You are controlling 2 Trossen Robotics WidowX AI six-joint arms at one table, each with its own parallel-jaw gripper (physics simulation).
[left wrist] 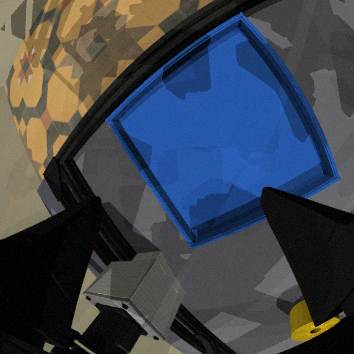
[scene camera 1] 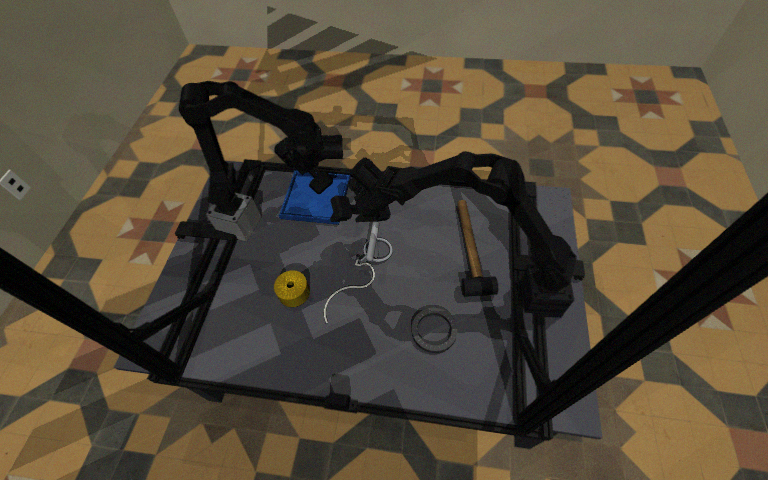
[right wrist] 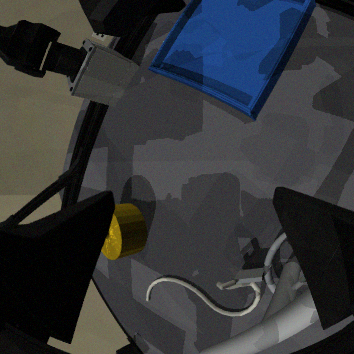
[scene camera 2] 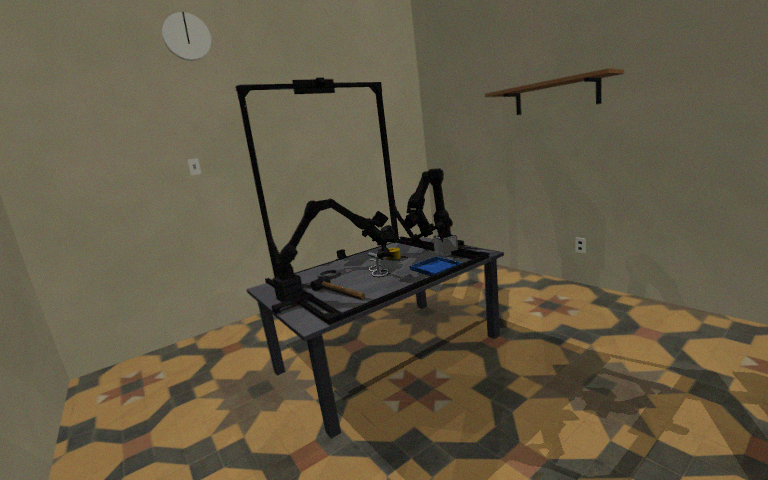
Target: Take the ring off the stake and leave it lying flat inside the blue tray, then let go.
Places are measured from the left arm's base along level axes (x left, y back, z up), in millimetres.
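Pixels of known places: left gripper, fingertip midpoint: (left wrist: 183, 200) (scene camera 1: 303, 177) (scene camera 2: 434, 246); right gripper, fingertip midpoint: (scene camera 1: 343, 220) (right wrist: 195, 197) (scene camera 2: 394, 249); left arm's base, origin of the base link: (left wrist: 120, 318) (scene camera 1: 228, 205) (right wrist: 77, 63) (scene camera 2: 444, 236); right arm's base, origin of the base link: (scene camera 1: 550, 281) (scene camera 2: 286, 277).
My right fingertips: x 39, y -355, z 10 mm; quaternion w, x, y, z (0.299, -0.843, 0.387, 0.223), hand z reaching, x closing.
Ahead of a thing's pixels: the offset from my right fingertips to its top centre. "pt": to the spot under its first point.
A pale stake @[dx -30, dy -97, dz -8 mm] (scene camera 1: 372, 243) (scene camera 2: 378, 263) (right wrist: 280, 322) with a thick crossbar stands mid-table. A thin pale ring @[dx -17, dy -92, dz -86 mm] (scene camera 1: 391, 249) (scene camera 2: 379, 276) (right wrist: 268, 260) surrounds its lower part; in the right wrist view a finger hides part of it. The blue tray @[dx +132, dy +163, dz -91 mm] (scene camera 1: 300, 195) (scene camera 2: 433, 266) (left wrist: 225, 125) (right wrist: 225, 55) holds no ring. My left gripper (scene camera 1: 305, 168) (scene camera 2: 420, 227) (left wrist: 183, 200) is open and empty above the tray. My right gripper (scene camera 1: 360, 215) (scene camera 2: 387, 249) (right wrist: 195, 197) is open and empty, above the table between tray and stake, close over the stake's crossbar.
A curved white cord @[pt dx -98, dy -113, dz -107 mm] (scene camera 1: 372, 277) (right wrist: 200, 295) lies by the stake. A yellow cylinder @[dx -206, dy +87, dz -64 mm] (scene camera 1: 291, 288) (scene camera 2: 394, 253) (left wrist: 307, 325) (right wrist: 131, 231), a dark grey ring @[dx -199, dy -322, dz -99 mm] (scene camera 1: 416, 328) (scene camera 2: 329, 276) and a hammer @[dx +83, dy -360, dz -64 mm] (scene camera 1: 468, 237) (scene camera 2: 342, 289) also rest on the table. My two grippers are close together near the tray.
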